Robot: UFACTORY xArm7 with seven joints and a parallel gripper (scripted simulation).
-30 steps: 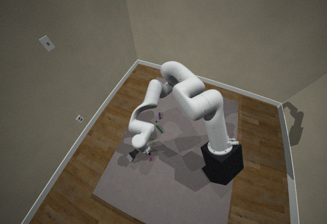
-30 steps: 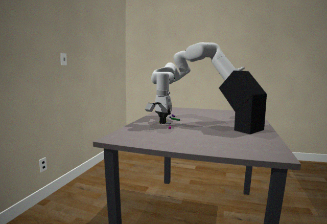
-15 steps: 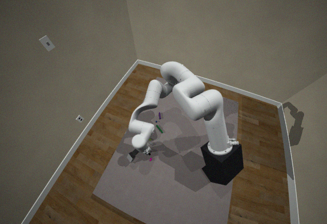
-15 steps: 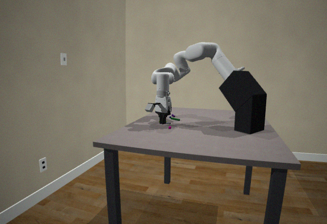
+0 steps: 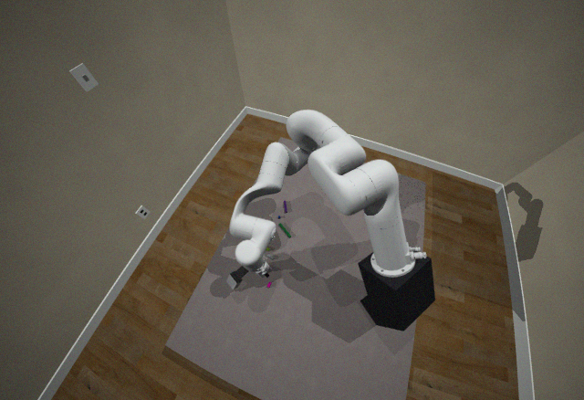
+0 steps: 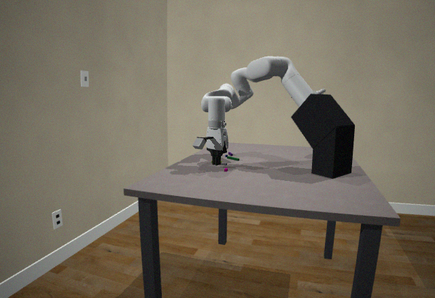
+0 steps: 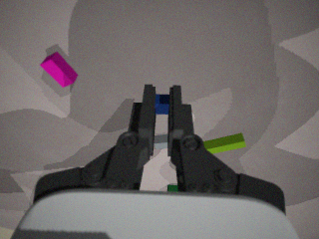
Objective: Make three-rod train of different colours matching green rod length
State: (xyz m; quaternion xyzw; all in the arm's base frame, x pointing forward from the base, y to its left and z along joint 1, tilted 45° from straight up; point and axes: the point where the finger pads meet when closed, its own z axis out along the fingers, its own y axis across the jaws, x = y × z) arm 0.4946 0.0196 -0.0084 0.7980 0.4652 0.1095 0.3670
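Right now the magenta rod is 40 mm behind my hand, 60 mm to the left of it and 30 mm below it. From my hand the other things lie so: grey rod (30 mm behind, 50 mm to the right, 30 mm below); green rod (80 mm behind, 180 mm to the right, 30 mm below); lime rod (90 mm to the right, 30 mm below).
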